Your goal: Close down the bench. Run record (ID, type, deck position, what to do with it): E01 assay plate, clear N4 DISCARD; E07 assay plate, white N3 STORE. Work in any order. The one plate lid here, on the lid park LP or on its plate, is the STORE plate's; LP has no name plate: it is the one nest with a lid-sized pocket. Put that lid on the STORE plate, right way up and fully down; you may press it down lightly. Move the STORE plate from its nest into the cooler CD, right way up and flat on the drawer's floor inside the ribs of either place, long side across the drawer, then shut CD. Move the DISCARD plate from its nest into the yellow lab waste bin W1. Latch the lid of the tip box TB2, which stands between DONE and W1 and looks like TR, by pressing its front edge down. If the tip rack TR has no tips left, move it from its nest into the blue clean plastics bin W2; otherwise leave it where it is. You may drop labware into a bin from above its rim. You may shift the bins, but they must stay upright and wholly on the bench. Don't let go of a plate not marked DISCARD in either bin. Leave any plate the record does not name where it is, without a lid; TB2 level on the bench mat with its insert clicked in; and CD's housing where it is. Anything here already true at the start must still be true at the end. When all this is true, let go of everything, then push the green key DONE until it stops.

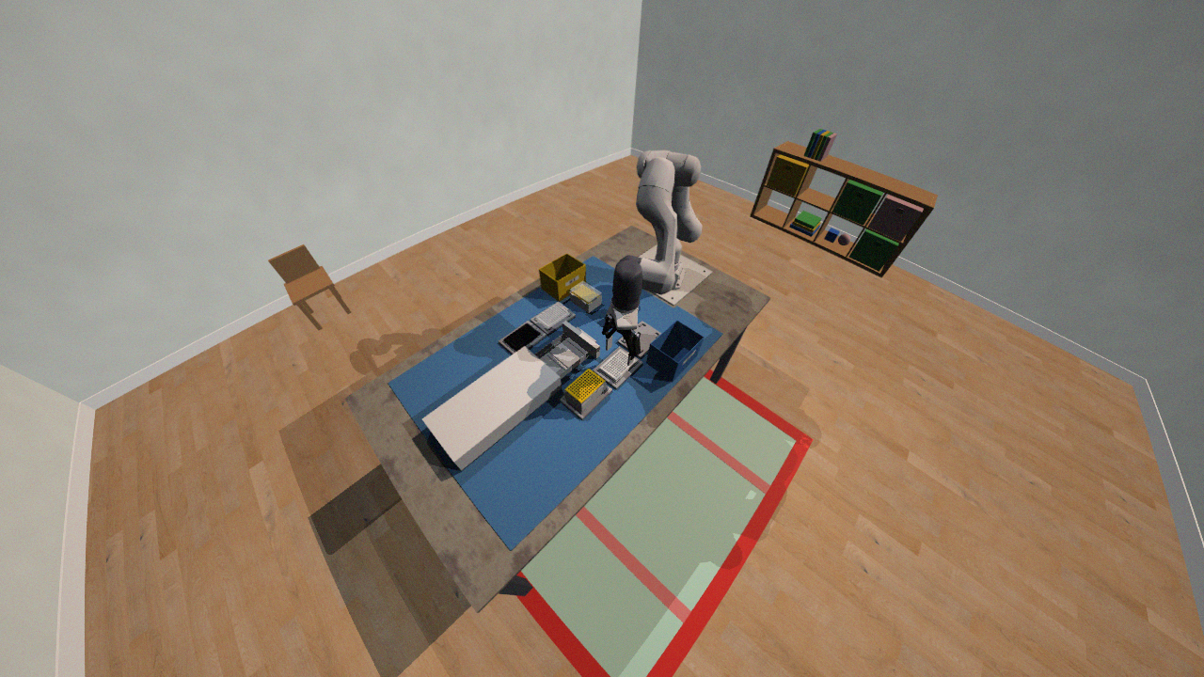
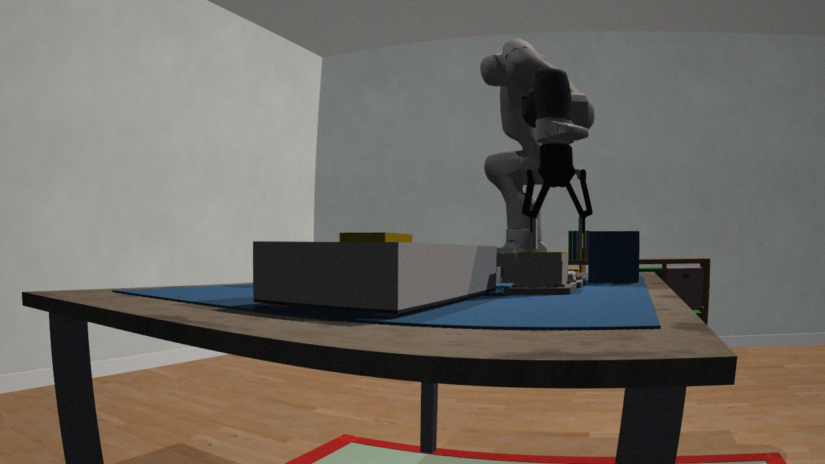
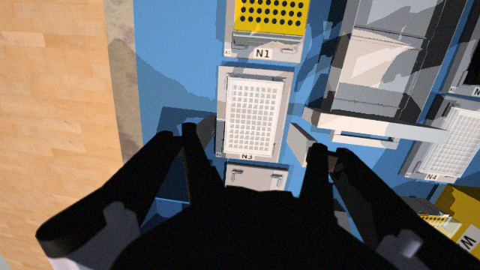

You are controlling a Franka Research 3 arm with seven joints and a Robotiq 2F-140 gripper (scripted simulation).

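Right now my hand is 80 mm above the plate lid. The rest, counted from my hand: nest N3: 100 mm below; tip rack TR: 160 mm ahead, 40 mm to the right, 50 mm below; white plate: 80 mm below.
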